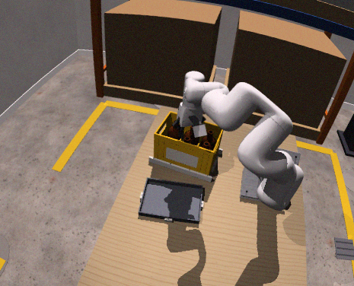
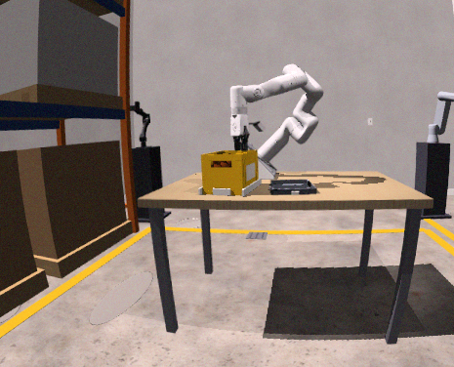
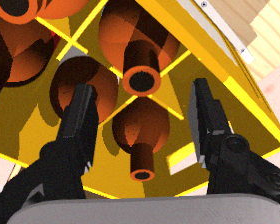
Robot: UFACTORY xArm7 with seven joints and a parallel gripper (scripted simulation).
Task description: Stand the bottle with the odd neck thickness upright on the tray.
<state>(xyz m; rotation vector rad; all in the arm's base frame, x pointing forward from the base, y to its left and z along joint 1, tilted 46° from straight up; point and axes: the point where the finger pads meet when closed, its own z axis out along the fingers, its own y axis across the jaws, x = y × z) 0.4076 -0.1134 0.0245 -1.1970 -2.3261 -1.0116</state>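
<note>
Now: hand 50 mm to the left of the yellow crate and 110 mm above it. Round my hand: dark grey tray (10 mm ahead, 230 mm to the left, 180 mm below).
</note>
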